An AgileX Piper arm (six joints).
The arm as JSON. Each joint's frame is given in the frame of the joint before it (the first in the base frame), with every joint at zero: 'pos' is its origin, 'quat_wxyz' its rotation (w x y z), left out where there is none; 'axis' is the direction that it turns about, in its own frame. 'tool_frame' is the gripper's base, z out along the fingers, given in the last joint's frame.
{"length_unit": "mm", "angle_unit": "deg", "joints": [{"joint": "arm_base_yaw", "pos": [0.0, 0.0, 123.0], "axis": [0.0, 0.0, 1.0]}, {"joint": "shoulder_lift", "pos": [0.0, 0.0, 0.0], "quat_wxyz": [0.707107, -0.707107, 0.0, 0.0], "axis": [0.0, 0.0, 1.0]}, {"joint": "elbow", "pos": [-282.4, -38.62, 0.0], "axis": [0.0, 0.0, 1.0]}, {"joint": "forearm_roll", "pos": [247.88, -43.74, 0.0], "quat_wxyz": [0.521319, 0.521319, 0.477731, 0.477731], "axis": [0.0, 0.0, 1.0]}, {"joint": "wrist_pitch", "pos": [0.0, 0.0, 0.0], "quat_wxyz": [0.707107, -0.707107, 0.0, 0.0], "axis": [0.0, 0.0, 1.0]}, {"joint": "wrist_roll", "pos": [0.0, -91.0, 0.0], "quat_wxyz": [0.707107, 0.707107, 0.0, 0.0], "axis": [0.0, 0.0, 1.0]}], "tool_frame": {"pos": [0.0, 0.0, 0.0]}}
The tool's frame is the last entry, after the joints.
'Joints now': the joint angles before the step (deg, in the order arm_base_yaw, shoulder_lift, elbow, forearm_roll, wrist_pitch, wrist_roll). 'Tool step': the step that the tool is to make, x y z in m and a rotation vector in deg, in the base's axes. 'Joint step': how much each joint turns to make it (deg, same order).
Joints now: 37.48, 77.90, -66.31, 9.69, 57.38, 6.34
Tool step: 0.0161, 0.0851, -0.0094, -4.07, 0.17, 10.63
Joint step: 10.42, 15.36, -14.80, -3.16, 2.28, 0.53
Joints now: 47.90, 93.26, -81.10, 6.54, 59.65, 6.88
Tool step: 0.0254, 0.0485, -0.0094, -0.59, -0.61, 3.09
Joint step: 2.07, 11.27, -12.83, -0.54, 1.69, -0.85
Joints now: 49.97, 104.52, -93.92, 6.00, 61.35, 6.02
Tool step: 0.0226, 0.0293, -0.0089, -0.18, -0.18, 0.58
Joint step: 0.22, 8.36, -10.56, -0.23, 2.25, -0.12
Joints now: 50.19, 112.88, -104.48, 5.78, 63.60, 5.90
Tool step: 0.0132, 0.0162, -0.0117, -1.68, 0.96, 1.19
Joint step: 0.00, 5.81, -7.05, 0.00, 3.25, -0.93
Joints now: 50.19, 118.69, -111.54, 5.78, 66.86, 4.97
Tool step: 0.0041, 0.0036, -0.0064, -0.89, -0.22, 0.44
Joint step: 0.00, 1.56, -1.27, -0.59, 0.29, -0.42
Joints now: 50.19, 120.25, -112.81, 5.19, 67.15, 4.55
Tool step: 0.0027, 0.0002, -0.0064, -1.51, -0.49, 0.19
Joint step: -0.01, 0.78, -0.01, -1.30, 0.09, -0.13
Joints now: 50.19, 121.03, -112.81, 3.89, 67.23, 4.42
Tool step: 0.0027, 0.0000, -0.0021, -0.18, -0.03, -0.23
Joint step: -0.23, 0.48, -0.37, -0.14, 0.00, 0.01
